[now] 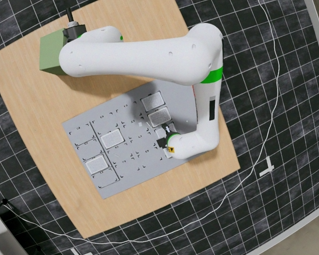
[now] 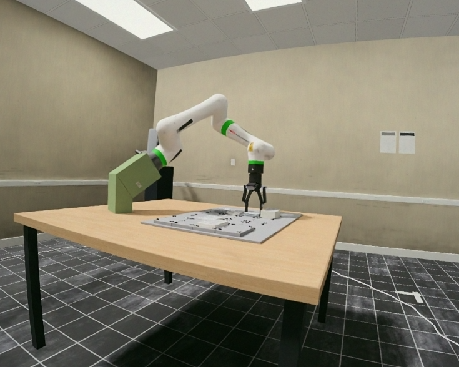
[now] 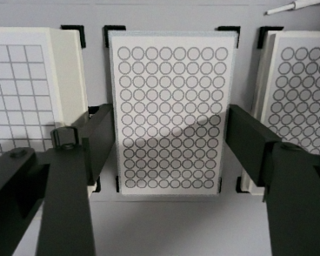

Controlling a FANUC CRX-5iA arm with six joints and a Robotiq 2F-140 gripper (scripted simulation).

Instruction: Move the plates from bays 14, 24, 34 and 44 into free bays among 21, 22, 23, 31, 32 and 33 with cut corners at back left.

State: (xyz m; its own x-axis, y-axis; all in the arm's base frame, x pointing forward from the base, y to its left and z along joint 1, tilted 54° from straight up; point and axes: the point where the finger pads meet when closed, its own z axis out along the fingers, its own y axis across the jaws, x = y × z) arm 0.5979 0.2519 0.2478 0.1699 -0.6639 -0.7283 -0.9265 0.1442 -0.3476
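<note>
The white block lies 110 mm ahead of my hand, 20 mm to the left of it and 10 mm below it. Round my hand: sealed plate: 210 mm behind, 40 mm to the right, 20 mm below.
</note>
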